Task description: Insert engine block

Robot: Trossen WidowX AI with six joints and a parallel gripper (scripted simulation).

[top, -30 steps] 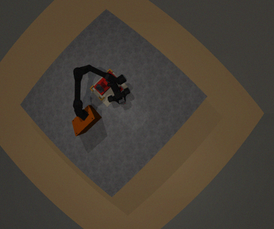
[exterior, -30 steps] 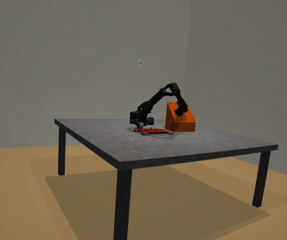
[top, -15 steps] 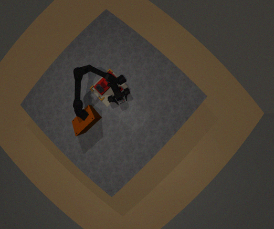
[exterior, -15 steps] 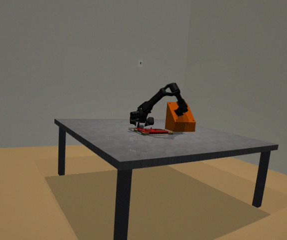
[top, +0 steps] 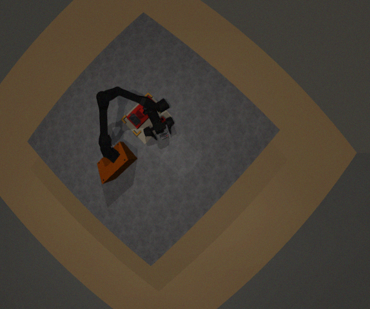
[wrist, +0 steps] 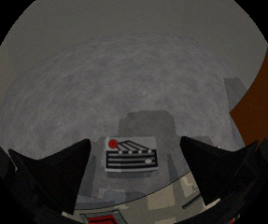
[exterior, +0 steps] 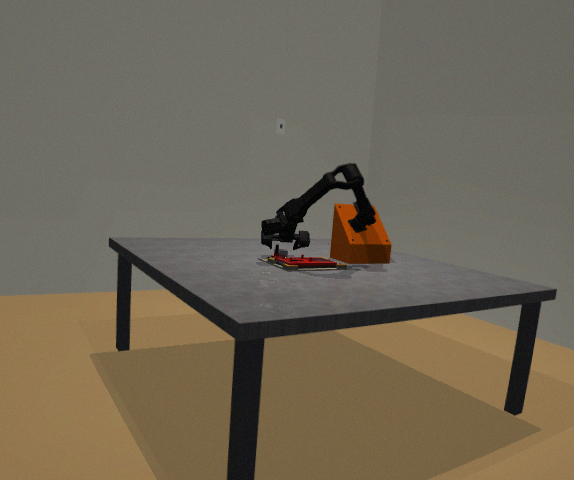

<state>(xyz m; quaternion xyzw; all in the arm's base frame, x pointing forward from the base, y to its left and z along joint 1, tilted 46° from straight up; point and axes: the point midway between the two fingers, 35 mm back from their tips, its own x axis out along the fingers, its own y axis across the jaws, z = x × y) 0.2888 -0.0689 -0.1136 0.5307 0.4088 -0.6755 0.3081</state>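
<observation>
My gripper tip is now 1 cm short of the grey engine block, 1 cm to the right of it and 2 cm above it.
</observation>
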